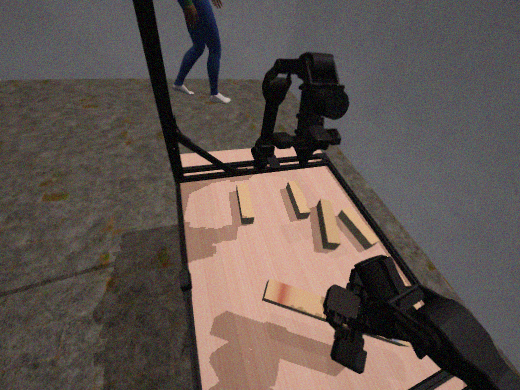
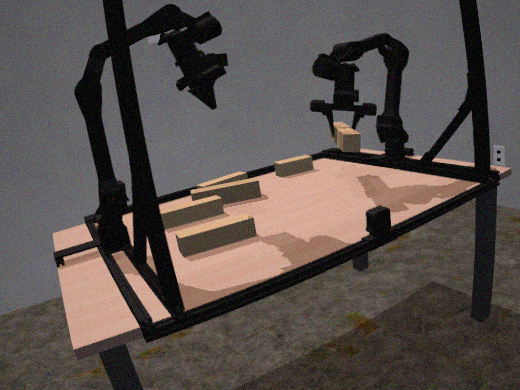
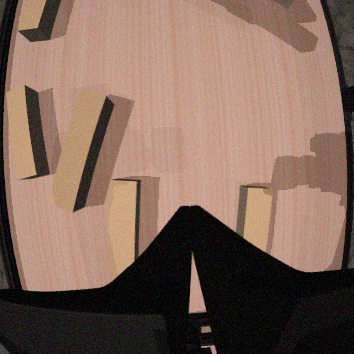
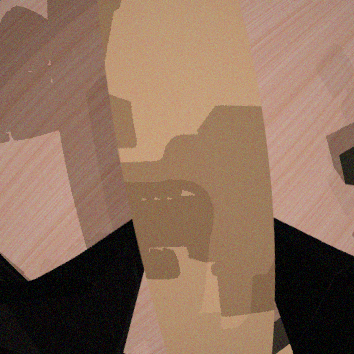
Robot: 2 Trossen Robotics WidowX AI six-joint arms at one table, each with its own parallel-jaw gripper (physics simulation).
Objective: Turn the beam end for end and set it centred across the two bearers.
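Seen in the pictures: left gripper, fingertip midpoint: [image 1: 302,168] [image 2: 214,108] [image 3: 188,214]; right gripper, fingertip midpoint: [image 4: 201,222]; left arm's base, origin of the base link: [image 1: 259,165] [image 2: 115,248]; right arm's base, origin of the base link: [image 2: 396,160].
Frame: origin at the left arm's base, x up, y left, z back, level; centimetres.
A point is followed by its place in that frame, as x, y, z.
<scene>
The beam [image 1: 297,298] @(15.4, -12.0, -61.4) [image 2: 349,140] @(14.1, -17.8, -56.7) [image 4: 182,88] @(15.3, -8.1, -63.9) is a long pale wooden block with a red stripe [image 1: 282,292] @(15.5, -15.0, -59.2) near one end. My right gripper [image 1: 336,311] @(12.3, -3.6, -66.2) [image 2: 342,125] [image 4: 201,222] @(12.3, -3.6, -66.2) is shut on the beam and holds it clear of the table at the right arm's end. Two wooden blocks lie side by side near the left arm's base, one [image 1: 244,203] @(2.5, -13.4, -22.7) [image 2: 216,232] @(1.5, -14.8, -20.2) [image 3: 256,218] @(2.5, -12.9, -24.1) towards the post side, the other [image 1: 298,199] @(2.5, 8.6, -25.0) [image 2: 190,210] @(1.4, 7.4, -22.5) [image 3: 123,218] @(2.5, 8.9, -25.4) beside it; they look like the bearers. My left gripper [image 1: 304,156] [image 2: 207,98] [image 3: 188,214] @(26.3, -0.3, -31.0) is shut and empty, high above them.
Two more blocks [image 1: 328,224] @(3.1, 14.6, -38.9) [image 1: 357,227] @(2.4, 26.1, -42.4) [image 2: 227,190] @(2.0, 14.0, -36.7) [image 2: 221,179] @(2.5, 27.1, -40.9) lie skewed past the bearers. Another block [image 2: 293,165] @(1.2, 24.4, -66.6) lies at the far edge. A black frame [image 1: 185,232] @(-2.4, -36.9, -27.4) rims the table, with a tall post [image 1: 158,89] @(36.7, -36.5, -3.7) [image 2: 131,128] @(28.1, -38.0, -2.1) and a clamp [image 2: 378,220] @(1.8, -38.3, -44.6). A person [image 1: 200,50] walks behind.
</scene>
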